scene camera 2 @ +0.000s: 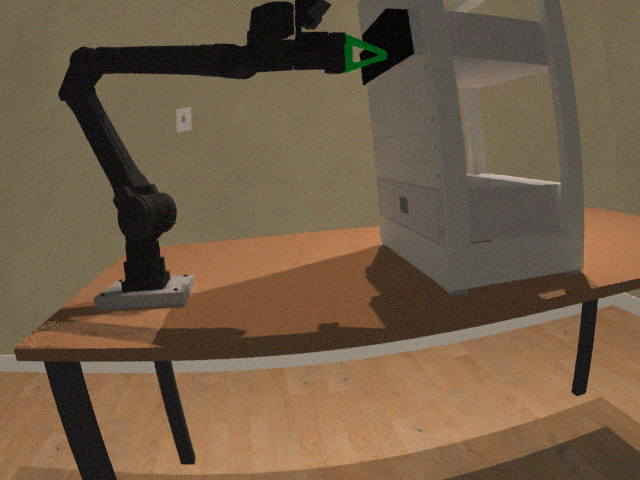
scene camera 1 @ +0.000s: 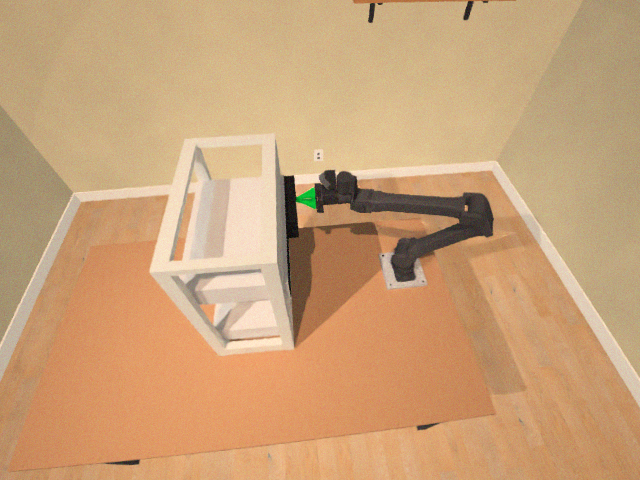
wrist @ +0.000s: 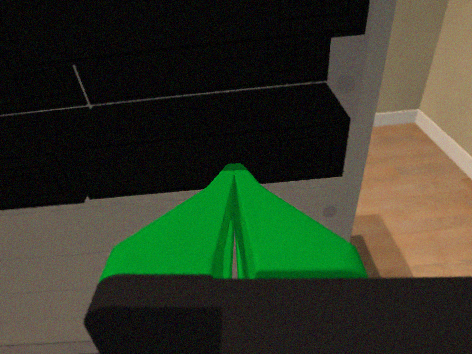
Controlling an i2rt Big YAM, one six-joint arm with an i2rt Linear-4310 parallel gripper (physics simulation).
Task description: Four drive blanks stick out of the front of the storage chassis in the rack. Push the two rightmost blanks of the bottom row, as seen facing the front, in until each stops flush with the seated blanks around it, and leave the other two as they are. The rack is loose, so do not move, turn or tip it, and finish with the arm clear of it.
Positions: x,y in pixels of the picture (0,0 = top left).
Labels:
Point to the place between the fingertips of my gripper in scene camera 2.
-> At 386,54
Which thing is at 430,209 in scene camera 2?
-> A white rack.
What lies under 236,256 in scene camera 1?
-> A white rack.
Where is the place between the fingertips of my gripper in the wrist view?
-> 234,176

